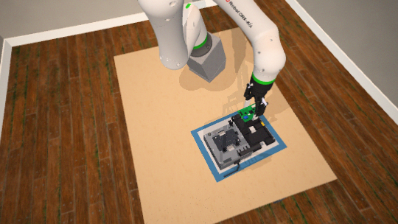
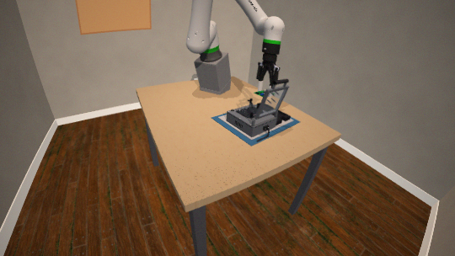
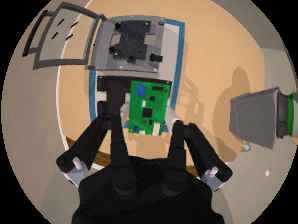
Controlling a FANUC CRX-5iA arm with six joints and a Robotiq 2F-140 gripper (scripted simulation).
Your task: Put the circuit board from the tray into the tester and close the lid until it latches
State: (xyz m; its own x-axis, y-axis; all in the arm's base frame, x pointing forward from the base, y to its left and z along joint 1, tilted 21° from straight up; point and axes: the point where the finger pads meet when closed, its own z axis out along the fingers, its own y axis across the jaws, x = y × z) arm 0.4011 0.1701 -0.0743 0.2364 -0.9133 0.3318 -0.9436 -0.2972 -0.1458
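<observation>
The tester lies 12 cm ahead of my hand, 10 cm to the right of it and 3 cm below it. Round my hand: circuit board: 2 cm below; then tester lid: 22 cm ahead, 12 cm to the right, 4 cm above.
</observation>
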